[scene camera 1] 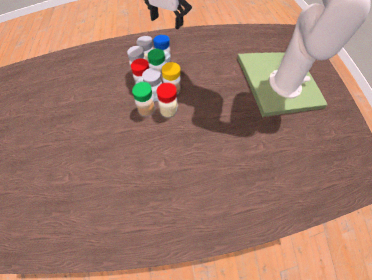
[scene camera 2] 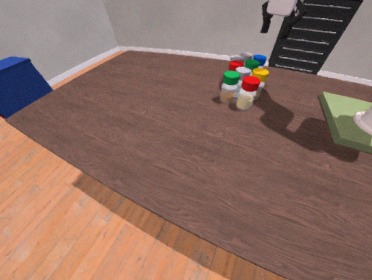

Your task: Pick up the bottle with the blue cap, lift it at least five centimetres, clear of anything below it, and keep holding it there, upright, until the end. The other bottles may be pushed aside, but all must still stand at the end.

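Frame: origin at the arm's base, x up, y back, z right, level; centimetres.
Seen in the pictures: gripper, fingertip midpoint: (scene camera 1: 166, 22) (scene camera 2: 273, 35); arm's base, link origin: (scene camera 1: 285, 84).
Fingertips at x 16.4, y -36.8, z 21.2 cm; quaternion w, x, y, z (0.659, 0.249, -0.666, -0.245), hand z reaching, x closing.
Note:
Offsets run from my fingertips to a thing's top centre. Level surfaces: height alone.
The bottle with the blue cap {dx -8.5, dy -1.7, dz +2.7 cm} (scene camera 1: 161, 42) (scene camera 2: 259, 60) stands upright at the back right corner of a tight cluster of bottles. Its lower body is largely hidden by the bottles in front of it. My gripper (scene camera 1: 167, 19) (scene camera 2: 276, 28) is open and empty, pointing down. It hangs in the air above the level of the caps, higher than the blue cap in both views. In the scene camera 2 view it appears a little to the right of the blue cap.
Dark green {dx -8.5, dy -5.0, dz -4.3 cm} (scene camera 1: 156, 57), yellow {dx -8.5, dy -2.2, dz -12.0 cm} (scene camera 1: 171, 71), red {dx -8.5, dy -5.3, dz -19.8 cm} (scene camera 1: 166, 93), green {dx -8.5, dy -11.9, dz -17.3 cm} (scene camera 1: 142, 92) and grey {dx -8.5, dy -8.2, dz -12.6 cm} (scene camera 1: 151, 77) caps top other standing bottles near the blue one. The cluster stands near the back edge of the wooden table {dx -19.0 cm} (scene camera 1: 165, 190). The arm's green base plate (scene camera 1: 250, 75) lies to the right.

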